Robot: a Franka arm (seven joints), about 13 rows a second.
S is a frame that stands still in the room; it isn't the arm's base.
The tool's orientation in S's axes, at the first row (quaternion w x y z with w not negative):
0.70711 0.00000 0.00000 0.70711
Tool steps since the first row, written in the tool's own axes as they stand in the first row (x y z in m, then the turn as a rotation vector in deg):
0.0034 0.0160 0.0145 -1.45 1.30 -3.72
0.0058 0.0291 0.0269 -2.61 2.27 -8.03
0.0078 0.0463 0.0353 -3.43 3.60 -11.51
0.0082 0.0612 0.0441 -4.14 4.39 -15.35
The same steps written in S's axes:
-0.0160 0.0034 0.0145 -1.30 -1.45 -3.72
-0.0291 0.0058 0.0269 -2.27 -2.61 -8.03
-0.0463 0.0078 0.0353 -3.60 -3.43 -11.51
-0.0612 0.0082 0.0441 -4.39 -4.14 -15.35

